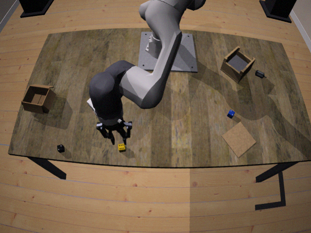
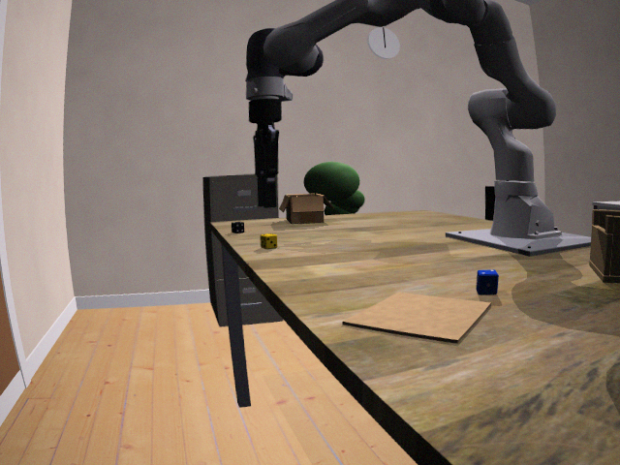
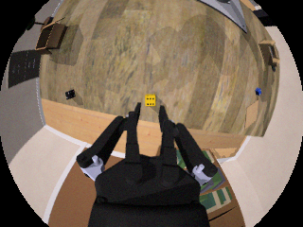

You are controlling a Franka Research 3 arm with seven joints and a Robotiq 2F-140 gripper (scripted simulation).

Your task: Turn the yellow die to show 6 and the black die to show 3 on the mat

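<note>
Now: the yellow die 110 mm below my hand. From my hand the other things lie so: cardboard box 220 mm behind, 510 mm to the right, 80 mm below; then blue die 210 mm behind, 530 mm to the left, 110 mm below; then black die 40 mm ahead, 310 mm to the right, 110 mm below.
</note>
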